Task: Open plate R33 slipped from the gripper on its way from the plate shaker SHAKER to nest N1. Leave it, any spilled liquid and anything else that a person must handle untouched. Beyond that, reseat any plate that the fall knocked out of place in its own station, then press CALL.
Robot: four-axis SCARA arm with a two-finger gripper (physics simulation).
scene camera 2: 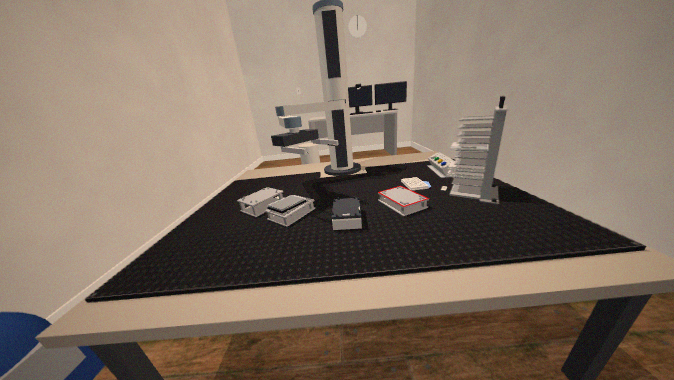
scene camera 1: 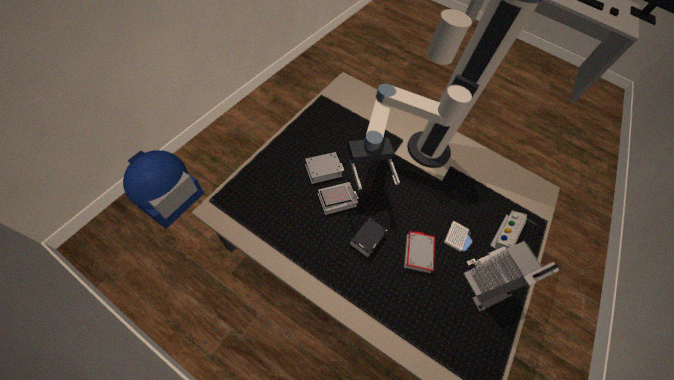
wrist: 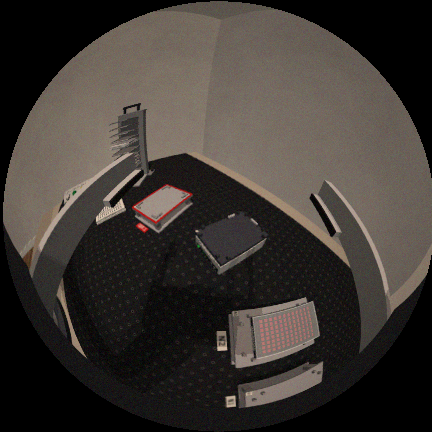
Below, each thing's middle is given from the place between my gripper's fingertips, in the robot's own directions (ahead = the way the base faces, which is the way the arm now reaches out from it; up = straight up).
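Labels:
From the dark shaker station (scene camera 2: 346, 214), my hand is 7 cm to the right of it and 11 cm short of it, and it's 23 cm above the station.

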